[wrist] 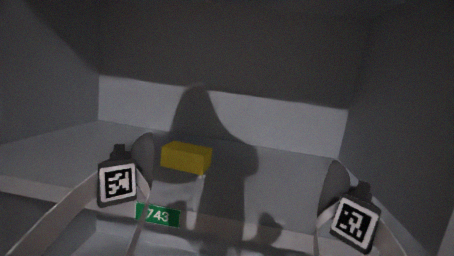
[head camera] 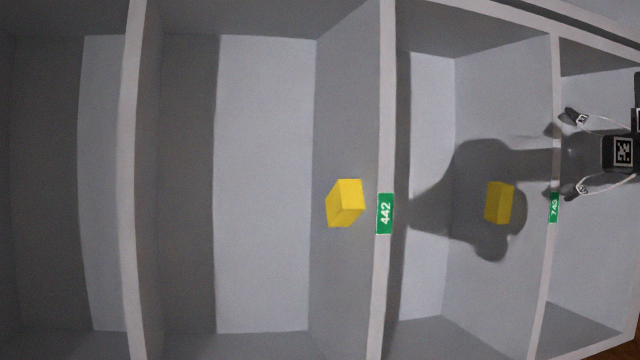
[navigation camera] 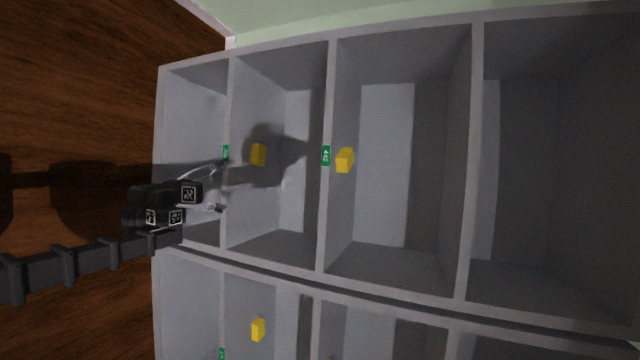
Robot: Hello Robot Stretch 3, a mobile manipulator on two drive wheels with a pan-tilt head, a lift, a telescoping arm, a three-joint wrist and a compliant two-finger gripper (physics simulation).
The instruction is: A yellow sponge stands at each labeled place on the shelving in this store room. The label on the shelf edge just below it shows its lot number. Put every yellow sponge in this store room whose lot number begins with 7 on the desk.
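Frame: origin at the robot's base, x ahead, y left, z up, level; metres.
Where they show: gripper, fingertip midpoint: (head camera: 561,154) (navigation camera: 225,186).
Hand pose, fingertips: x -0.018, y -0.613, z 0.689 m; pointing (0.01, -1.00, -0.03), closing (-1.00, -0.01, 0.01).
Each offset is from my fingertips to the top centre of the thing. "pt": to the spot under its first point. Level surfaces: height alone.
A yellow sponge {0.123 m ahead, 0.356 m right, 0.110 m down} (head camera: 498,203) (navigation camera: 258,154) (wrist: 185,158) lies in shadow on the shelf above the green label 743 {pt 0.119 m ahead, 0.174 m right, 0.168 m down} (head camera: 553,207) (navigation camera: 225,152) (wrist: 158,215). My gripper (head camera: 570,154) (navigation camera: 220,186) (wrist: 237,166) is open and empty, at the front edge of that shelf. In the wrist view the sponge shows beyond the fingertips, between them and nearer the left finger. Another yellow sponge {0.113 m ahead, 0.290 m right, 0.347 m up} (head camera: 345,202) (navigation camera: 344,160) stands at label 442 {pt 0.119 m ahead, 0.175 m right, 0.287 m up} (head camera: 384,213) (navigation camera: 326,155). A further yellow sponge {0.829 m back, 0.387 m right, 0.110 m down} (navigation camera: 257,330) is in the neighbouring unit; its label {pt 0.812 m back, 0.152 m right, 0.173 m down} (navigation camera: 221,353) is unreadable. The desk does not show.
The head and navigation views show the shelving sideways. The shelf unit (head camera: 385,100) (navigation camera: 327,100) has upright side walls around the compartment. The neighbouring unit (navigation camera: 220,300) stands close beside it. My arm (navigation camera: 85,257) reaches over the wooden floor {0.689 m down} (navigation camera: 75,100). A pale green wall (navigation camera: 300,17) borders the shelving.
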